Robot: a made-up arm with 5 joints.
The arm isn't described. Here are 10 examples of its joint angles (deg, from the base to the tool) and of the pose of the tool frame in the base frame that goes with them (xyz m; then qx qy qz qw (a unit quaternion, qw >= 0)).
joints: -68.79 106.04 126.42 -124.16 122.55
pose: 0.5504 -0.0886 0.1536 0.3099 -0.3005 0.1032 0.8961
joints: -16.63 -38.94 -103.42 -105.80 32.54
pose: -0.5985 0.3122 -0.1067 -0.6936 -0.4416 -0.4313 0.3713
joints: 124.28 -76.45 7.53 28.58 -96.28
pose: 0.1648 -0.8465 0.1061 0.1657 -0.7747 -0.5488 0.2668
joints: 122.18 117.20 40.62 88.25 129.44
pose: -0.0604 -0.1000 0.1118 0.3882 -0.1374 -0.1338 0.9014
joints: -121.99 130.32 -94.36 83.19 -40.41
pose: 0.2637 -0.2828 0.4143 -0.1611 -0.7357 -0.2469 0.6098
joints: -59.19 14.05 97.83 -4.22 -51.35
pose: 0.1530 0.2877 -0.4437 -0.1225 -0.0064 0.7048 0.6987
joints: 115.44 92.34 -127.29 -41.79 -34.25
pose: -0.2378 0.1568 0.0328 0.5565 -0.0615 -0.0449 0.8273
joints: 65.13 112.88 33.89 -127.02 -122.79
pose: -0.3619 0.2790 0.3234 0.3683 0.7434 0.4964 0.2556
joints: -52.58 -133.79 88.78 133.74 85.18
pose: -0.0913 0.5388 0.1522 -0.1446 0.4954 0.7131 0.4744
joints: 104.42 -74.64 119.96 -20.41 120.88
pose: 0.0764 -0.8336 -0.1896 -0.4564 0.5016 0.5149 0.5244
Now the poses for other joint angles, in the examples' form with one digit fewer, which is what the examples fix.
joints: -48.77 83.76 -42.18 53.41 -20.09
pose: 0.372 -0.017 -0.059 0.138 -0.391 -0.350 0.840
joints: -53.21 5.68 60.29 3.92 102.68
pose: -0.133 0.180 -0.436 -0.033 -0.030 -0.741 0.670
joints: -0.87 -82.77 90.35 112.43 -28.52
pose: -0.647 0.107 0.044 -0.002 -0.722 -0.643 0.254
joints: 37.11 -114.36 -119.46 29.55 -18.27
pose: -0.776 -0.214 0.367 -0.653 0.377 -0.492 0.435
